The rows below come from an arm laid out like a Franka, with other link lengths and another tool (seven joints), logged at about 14 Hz.
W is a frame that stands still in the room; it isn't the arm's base.
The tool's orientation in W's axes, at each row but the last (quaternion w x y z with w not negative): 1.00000, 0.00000, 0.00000, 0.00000; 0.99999, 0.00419, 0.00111, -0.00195; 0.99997, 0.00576, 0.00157, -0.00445; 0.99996, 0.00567, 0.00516, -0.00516; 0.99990, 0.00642, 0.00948, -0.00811; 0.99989, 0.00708, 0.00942, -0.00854; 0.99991, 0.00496, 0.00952, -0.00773; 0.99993, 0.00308, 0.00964, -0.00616
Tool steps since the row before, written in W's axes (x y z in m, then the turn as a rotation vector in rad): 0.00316, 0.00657, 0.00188, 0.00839, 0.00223, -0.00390; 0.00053, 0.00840, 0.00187, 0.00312, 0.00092, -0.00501; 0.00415, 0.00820, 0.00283, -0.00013, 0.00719, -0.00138; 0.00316, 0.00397, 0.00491, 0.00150, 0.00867, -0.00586; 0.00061, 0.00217, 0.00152, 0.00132, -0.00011, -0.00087; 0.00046, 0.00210, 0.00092, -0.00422, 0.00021, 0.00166; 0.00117, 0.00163, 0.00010, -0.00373, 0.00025, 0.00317; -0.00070, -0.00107, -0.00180, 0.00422, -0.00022, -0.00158
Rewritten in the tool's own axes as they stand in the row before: 0.00316, 0.00657, 0.00188, 0.00839, 0.00223, -0.00390; 0.00049, 0.00842, 0.00180, 0.00313, 0.00089, -0.00501; 0.00407, 0.00827, 0.00275, -0.00019, 0.00717, -0.00146; 0.00307, 0.00406, 0.00490, 0.00147, 0.00862, -0.00594; 0.00055, 0.00220, 0.00150, 0.00134, -0.00010, -0.00084; 0.00041, 0.00212, 0.00090, -0.00425, 0.00016, 0.00158; 0.00114, 0.00165, 0.00011, -0.00379, 0.00022, 0.00310; -0.00065, -0.00109, -0.00181, 0.00425, -0.00018, -0.00150
